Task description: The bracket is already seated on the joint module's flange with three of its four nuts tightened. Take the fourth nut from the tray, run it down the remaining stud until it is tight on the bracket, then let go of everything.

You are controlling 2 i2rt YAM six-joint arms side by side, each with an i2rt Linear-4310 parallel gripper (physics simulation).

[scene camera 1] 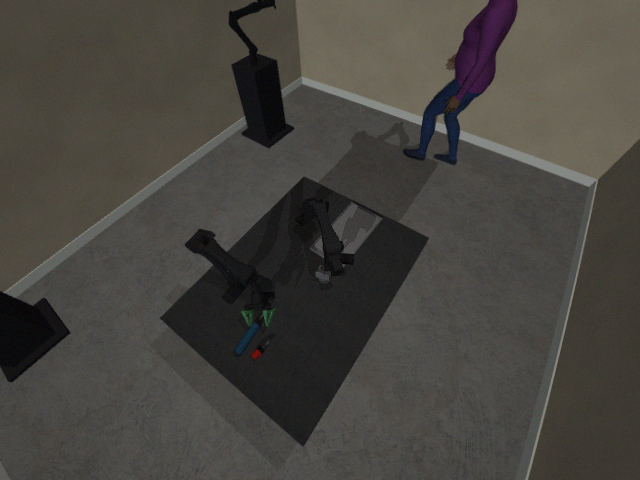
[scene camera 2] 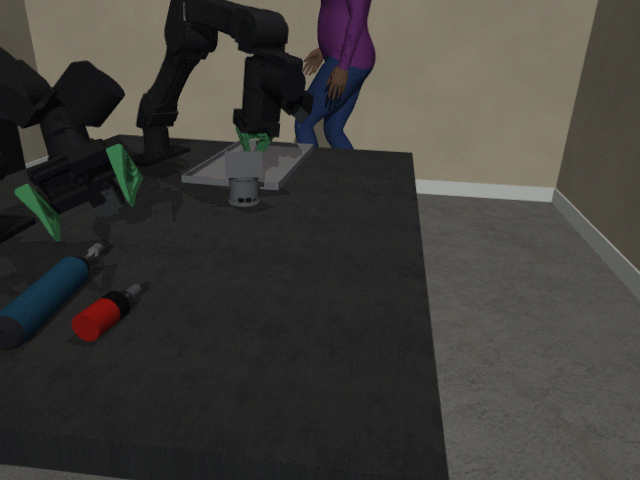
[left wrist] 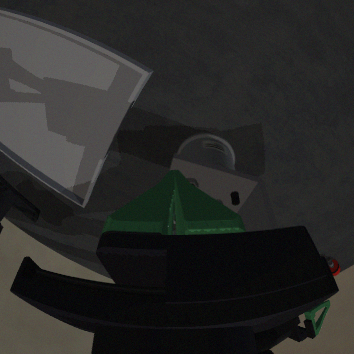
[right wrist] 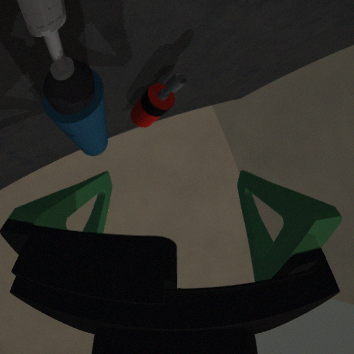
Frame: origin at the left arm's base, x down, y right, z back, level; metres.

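Where they show: left gripper, fingertip midpoint: [scene camera 1: 329, 268] [left wrist: 173, 177]; right gripper, fingertip midpoint: [scene camera 1: 258, 326] [scene camera 2: 94, 221] [right wrist: 174, 177]; left arm's base, link origin: [scene camera 2: 158, 157] [left wrist: 8, 189]; right arm's base, link origin: [scene camera 1: 239, 286].
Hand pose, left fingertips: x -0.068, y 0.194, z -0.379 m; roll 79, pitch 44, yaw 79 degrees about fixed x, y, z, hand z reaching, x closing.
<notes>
Things, the pixels of their centre, and the offset from my left fingertips.
- joint module, body centre: [left wrist: 205, 180] [scene camera 2: 243, 184] dx +0.031, dy +0.036, dz +0.002 m
- pale square bracket, body centre: [left wrist: 204, 219] [scene camera 2: 243, 161] [scene camera 1: 324, 270] dx -0.014, dy +0.036, dz +0.002 m
- grey tray, body centre: [scene camera 2: 256, 160] [scene camera 1: 347, 233] dx +0.060, dy -0.250, dz +0.121 m
- blue-handled tool, body centre: [right wrist: 81, 113] [scene camera 2: 58, 285] [scene camera 1: 251, 332] dx +0.048, dy +0.486, dz +0.019 m
- short red tool, body centre: [right wrist: 157, 99] [scene camera 2: 112, 307] [left wrist: 332, 266] [scene camera 1: 261, 349] dx +0.051, dy +0.498, dz -0.075 m
The joint module [scene camera 2: 244, 192] [left wrist: 210, 146] stands upright on the dark table, with the pale square bracket [scene camera 1: 323, 275] [scene camera 2: 244, 164] [left wrist: 220, 175] on it. In the left wrist view one round nut or stud shows partly beside the fingers; the others are hidden. The grey tray [scene camera 1: 356, 238] [scene camera 2: 206, 180] [left wrist: 100, 75] lies behind the module. No loose nut can be made out. My left gripper [scene camera 2: 252, 149] [left wrist: 173, 177] is shut and empty, its tips close at the bracket; contact cannot be told. My right gripper [scene camera 1: 258, 324] [scene camera 2: 95, 222] [right wrist: 174, 177] is wide open and empty, away from the module.
A blue-handled tool [scene camera 1: 247, 339] [scene camera 2: 49, 291] [right wrist: 82, 125] and a short red tool [scene camera 1: 256, 353] [scene camera 2: 98, 317] [left wrist: 334, 266] [right wrist: 145, 112] lie near my right gripper. A person [scene camera 1: 478, 56] [scene camera 2: 343, 31] stands beyond the table's far edge.
</notes>
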